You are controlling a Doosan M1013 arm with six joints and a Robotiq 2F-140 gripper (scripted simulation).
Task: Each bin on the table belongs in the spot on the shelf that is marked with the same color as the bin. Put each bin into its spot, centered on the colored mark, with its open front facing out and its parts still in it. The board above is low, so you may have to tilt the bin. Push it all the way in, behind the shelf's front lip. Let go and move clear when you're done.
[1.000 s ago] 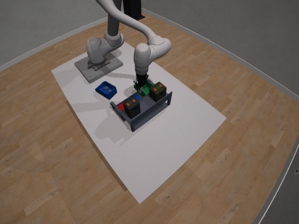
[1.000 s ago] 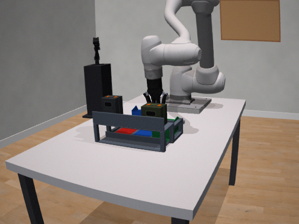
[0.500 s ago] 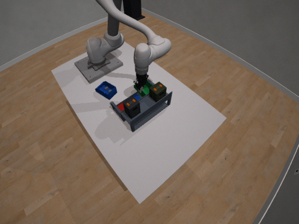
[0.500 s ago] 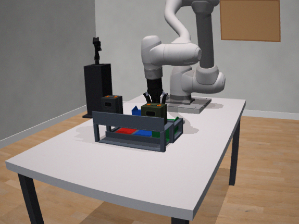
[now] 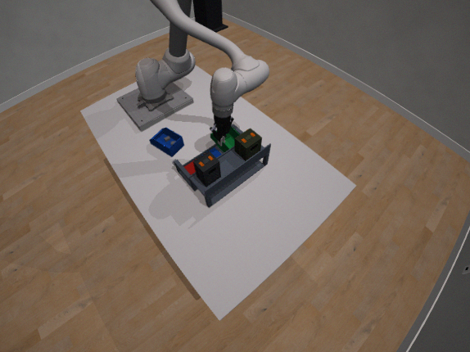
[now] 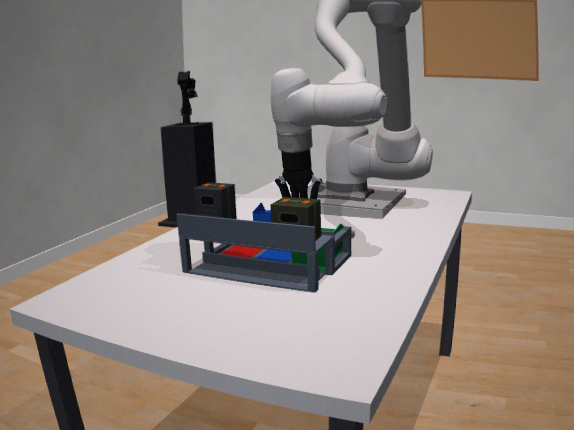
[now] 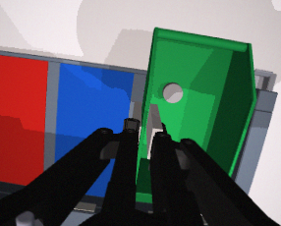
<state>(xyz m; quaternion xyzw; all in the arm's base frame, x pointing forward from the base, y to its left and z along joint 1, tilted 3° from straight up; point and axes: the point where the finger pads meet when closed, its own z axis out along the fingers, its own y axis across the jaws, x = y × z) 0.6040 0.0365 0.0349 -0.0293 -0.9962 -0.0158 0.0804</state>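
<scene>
My hand is 1 cm past the green bin, 5 cm to the right of it and 4 cm above it. From my hand the other things lie so: blue bin 25 cm behind, 19 cm to the right, 5 cm below; red mark 4 cm ahead, 18 cm to the right, 9 cm below; blue mark 4 cm ahead, 7 cm to the right, 9 cm below.
</scene>
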